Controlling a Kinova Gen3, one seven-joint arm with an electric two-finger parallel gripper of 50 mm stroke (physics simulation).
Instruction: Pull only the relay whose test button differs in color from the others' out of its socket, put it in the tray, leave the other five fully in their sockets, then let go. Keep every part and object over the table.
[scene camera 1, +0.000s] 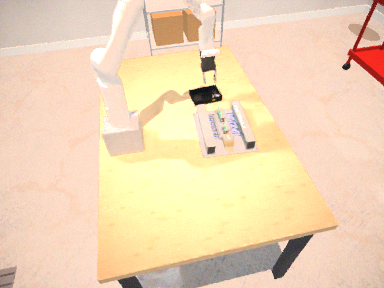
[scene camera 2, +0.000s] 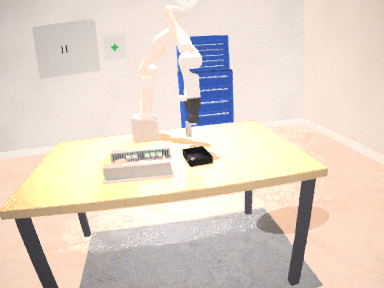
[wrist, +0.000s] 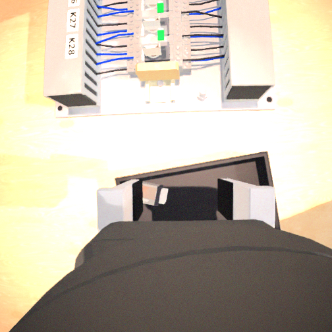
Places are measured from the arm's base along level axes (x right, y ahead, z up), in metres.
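Pixels of known places: gripper, fingertip midpoint: (scene camera 1: 209, 82) (scene camera 2: 188, 135); arm's base, link origin: (scene camera 1: 120, 121) (scene camera 2: 145, 117).
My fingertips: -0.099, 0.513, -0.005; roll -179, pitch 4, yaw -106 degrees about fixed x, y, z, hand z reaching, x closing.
For each thing: its middle in the pictures, then the offset to it from my fingertips, as dx, dy, dz. Level surfaces: height alone.
- black tray, body centre: (scene camera 2: 196, 156) (scene camera 1: 205, 95) -0.037, -0.007, -0.112
- panel, body centre: (scene camera 2: 140, 167) (scene camera 1: 223, 129) +0.243, -0.041, -0.124
- wooden table, surface height: dz -0.129
A relay (wrist: 154, 194) with a pale, partly orange body lies tipped over in the black tray (scene camera 1: 200, 101) (scene camera 2: 201, 160) (wrist: 200, 166), near its left wall in the wrist view and partly behind the left finger. Its test button does not show. My gripper (scene camera 1: 209, 81) (scene camera 2: 188, 134) (wrist: 179, 195) is open above the tray, apart from the relay. In the wrist view, relays with green test buttons (wrist: 160, 35) (wrist: 160, 7) stand in the socket row on the panel (wrist: 117, 107) (scene camera 1: 218, 152). The far part of the row is cut off there and blurred in the scene views.
Two grey wire ducts (wrist: 72, 75) (wrist: 248, 70) flank the socket row, with blue and black wires between. A yellow end block (wrist: 157, 71) closes the row's near end. The panel lies beside the tray on the wooden table (scene camera 1: 210, 200) (scene camera 2: 260, 155).
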